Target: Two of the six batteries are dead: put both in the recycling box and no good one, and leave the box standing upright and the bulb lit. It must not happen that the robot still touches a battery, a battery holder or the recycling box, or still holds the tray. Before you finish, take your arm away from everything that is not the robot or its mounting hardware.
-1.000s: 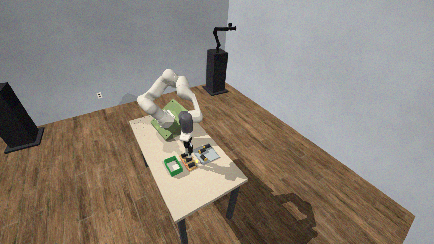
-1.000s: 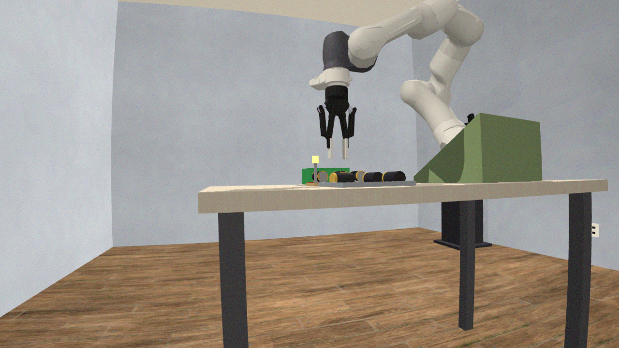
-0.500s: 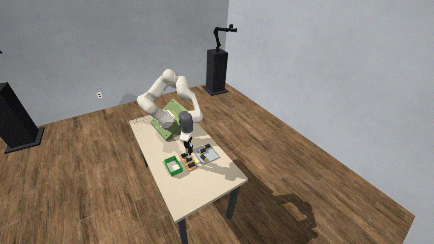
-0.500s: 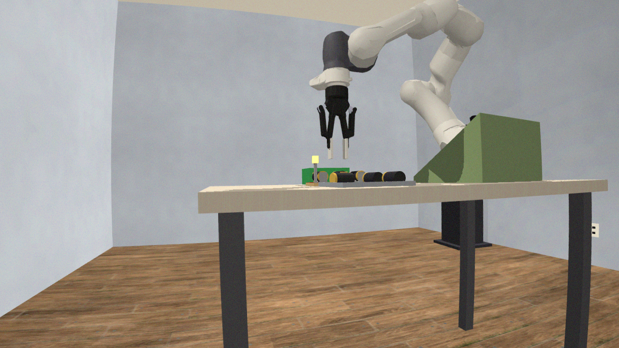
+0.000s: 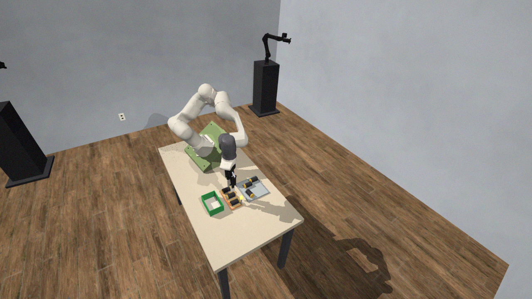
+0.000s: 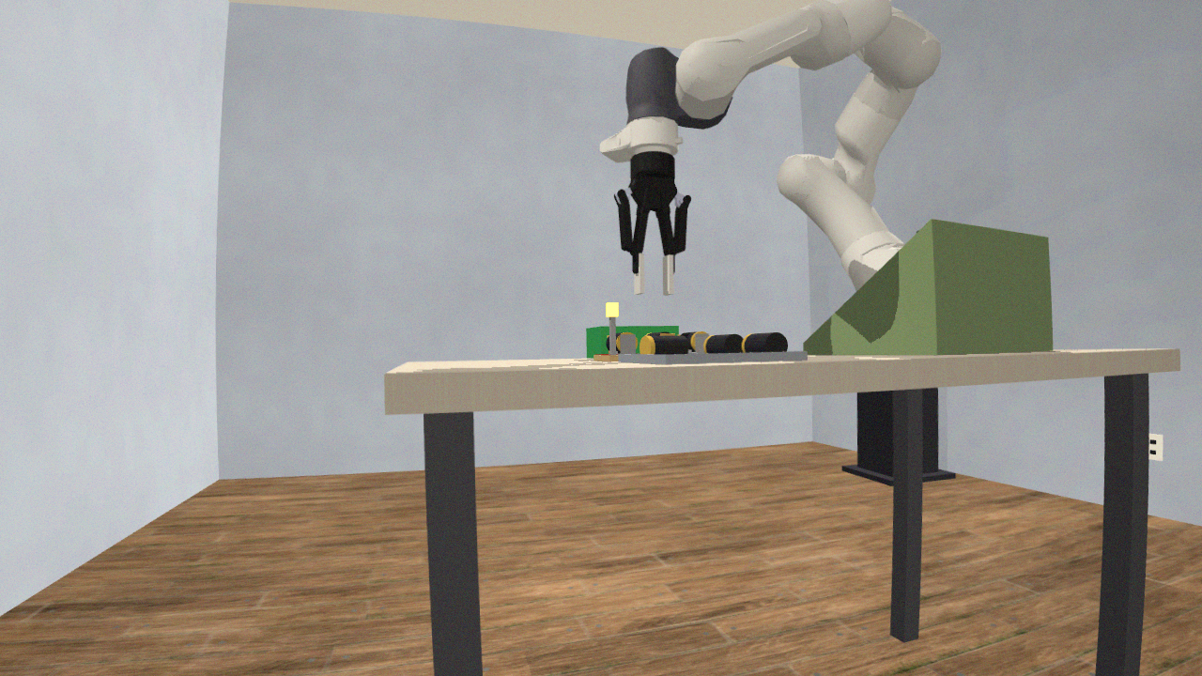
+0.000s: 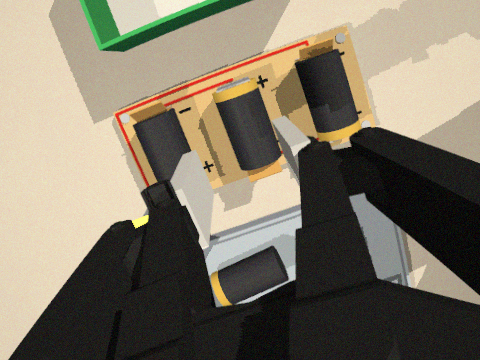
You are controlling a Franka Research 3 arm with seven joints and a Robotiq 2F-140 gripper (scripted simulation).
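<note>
Right now my hand is 100 mm above the bulb post, 80 mm short of it and 40 mm to the right of it. From my hand the other things lie so: battery holder (130 mm below); then green recycling box (140 mm to the right, 120 mm below); then grey tray (180 mm to the left, 140 mm below, 20 mm behind).
</note>
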